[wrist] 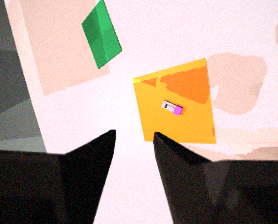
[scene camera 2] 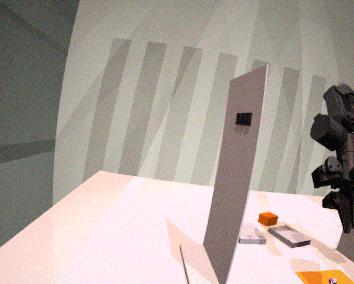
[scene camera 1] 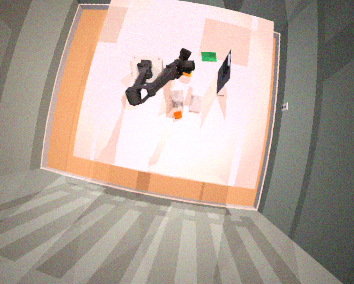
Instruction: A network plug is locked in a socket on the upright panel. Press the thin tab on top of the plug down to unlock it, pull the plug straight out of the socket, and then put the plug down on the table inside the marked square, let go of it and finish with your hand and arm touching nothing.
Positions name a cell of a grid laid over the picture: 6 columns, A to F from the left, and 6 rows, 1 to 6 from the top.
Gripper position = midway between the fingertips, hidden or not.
In view: my gripper (wrist: C4) and an orange marked square (wrist: E3).
